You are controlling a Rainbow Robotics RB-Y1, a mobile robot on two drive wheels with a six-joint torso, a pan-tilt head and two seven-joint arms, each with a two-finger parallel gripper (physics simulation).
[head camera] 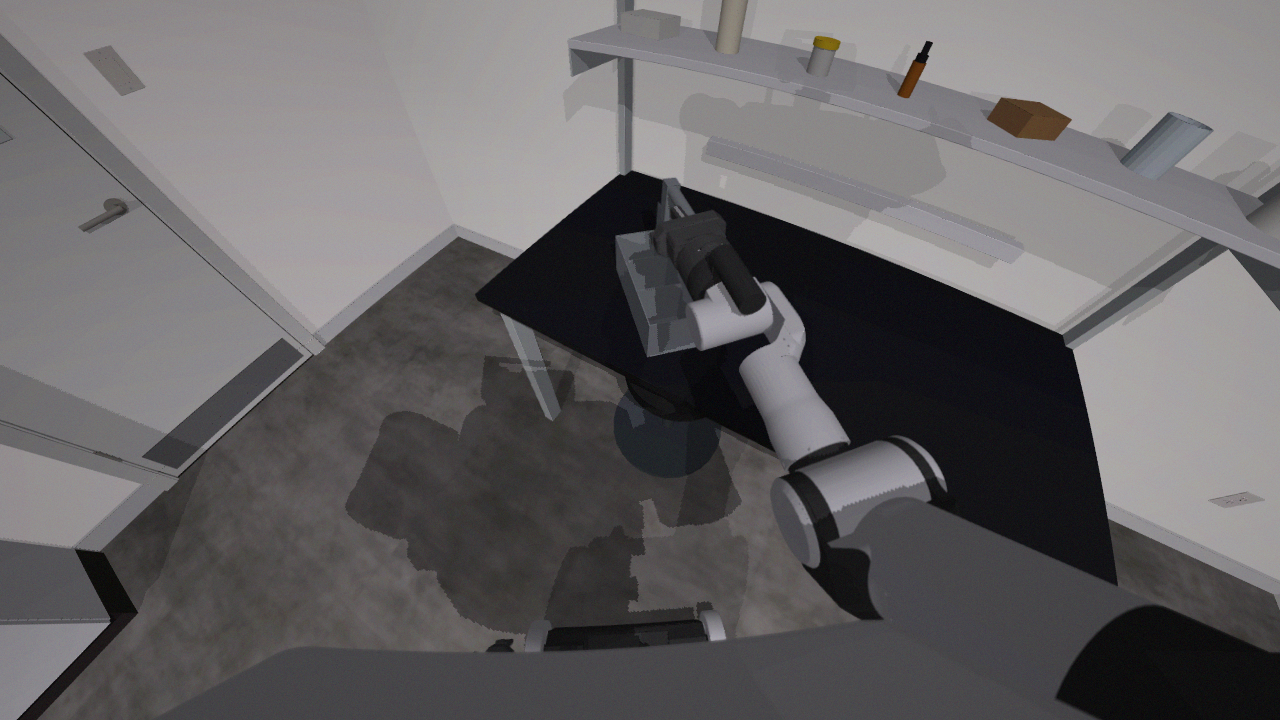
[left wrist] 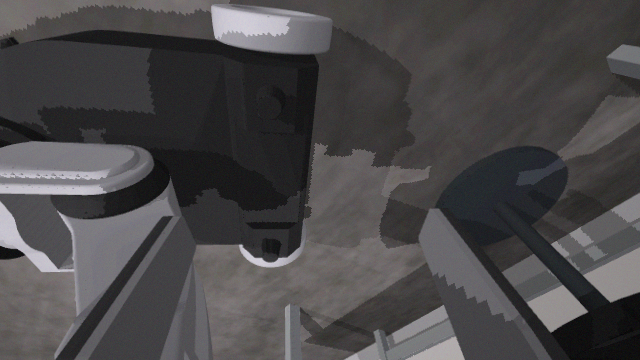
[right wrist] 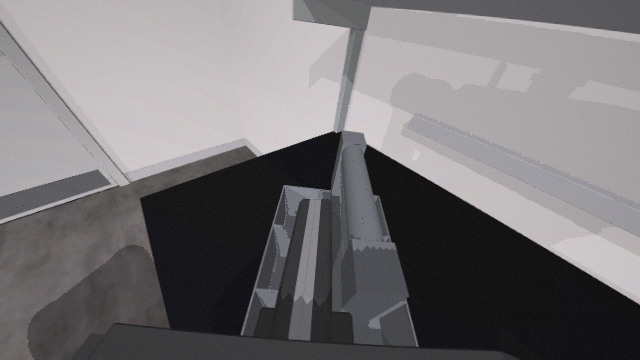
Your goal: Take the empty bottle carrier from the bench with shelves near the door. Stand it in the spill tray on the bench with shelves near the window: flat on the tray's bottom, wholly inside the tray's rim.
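Frame: origin at the robot's base, x back, y down, z right, level; millimetres.
Where they show: left gripper, fingertip midpoint: (left wrist: 310, 227); right gripper, fingertip midpoint: (head camera: 675, 211) (right wrist: 316, 209).
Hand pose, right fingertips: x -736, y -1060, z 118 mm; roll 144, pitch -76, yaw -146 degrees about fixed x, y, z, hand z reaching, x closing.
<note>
Things, the pixels of their top centre, and the offset from my right fingertips. "spot": a spot on its surface instead. Level surfaces: height alone.
- empty bottle carrier, middle of its top: (right wrist: 361, 178) (head camera: 684, 201) dy +17, dx -60, dz +27 mm
- black bench top, its level: dy +297 mm
- shelf, its level: dy -160 mm
- brown box, surface spot: (head camera: 1029, 119) spot: dy -192, dx -38, dz +620 mm
- stool, surface spot: (left wrist: 500, 190) spot: dy +1029, dx -14, dz +15 mm
The empty bottle carrier (head camera: 633, 291) (right wrist: 377, 272), a grey divided box with a raised handle bar (right wrist: 357, 195), stands upright on the black bench top (head camera: 554, 277) (right wrist: 200, 240). My right gripper (head camera: 677, 213) (right wrist: 316, 209) is shut with nothing between its fingers. In the right wrist view the closed fingers lie over the carrier's compartments, just left of the handle bar, which is outside them. My right hand and arm hide part of the carrier in the head view. My left gripper (left wrist: 310, 227) is open and empty, above the floor. The spill tray does not show.
A shelf (head camera: 859, 96) with a grey box, jars, a bottle and a brown box (head camera: 1029, 119) runs above the bench's back. A stool (head camera: 666, 443) (left wrist: 500, 190) stands at the bench's front edge. The door (head camera: 53, 214) is at the left. The robot's base (left wrist: 270, 165) is beside the left gripper.
</note>
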